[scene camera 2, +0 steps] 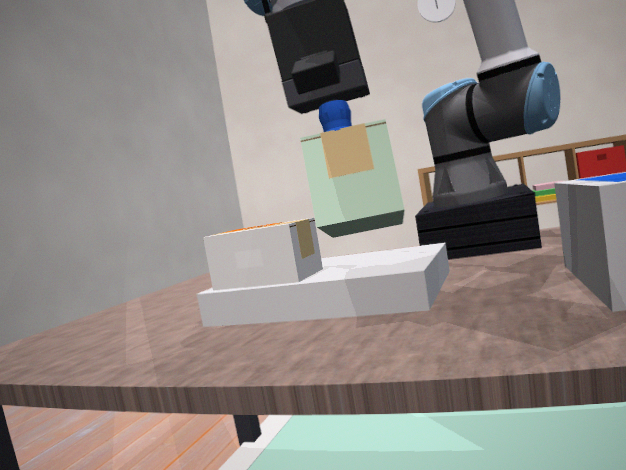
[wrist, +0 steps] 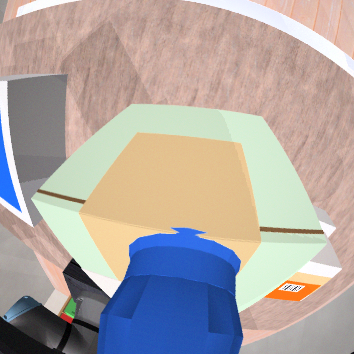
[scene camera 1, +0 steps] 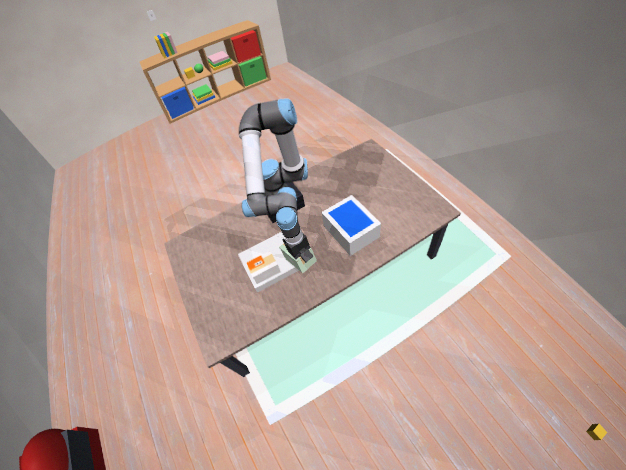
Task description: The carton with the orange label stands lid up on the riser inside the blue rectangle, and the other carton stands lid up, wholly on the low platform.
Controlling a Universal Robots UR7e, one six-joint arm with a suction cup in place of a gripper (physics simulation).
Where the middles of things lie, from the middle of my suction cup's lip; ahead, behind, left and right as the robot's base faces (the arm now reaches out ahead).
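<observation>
You'd find the white riser [scene camera 2: 584, 205] 350 mm to the left of my suction cup, 50 mm behind it and 170 mm below it. There's a low white platform [scene camera 2: 409, 279] too, 200 mm below my suction cup, 190 mm behind it and 70 mm to the right of it. And the pale green carton [scene camera 2: 353, 181] is 70 mm below my suction cup, 40 mm behind it and 10 mm to the left of it.
</observation>
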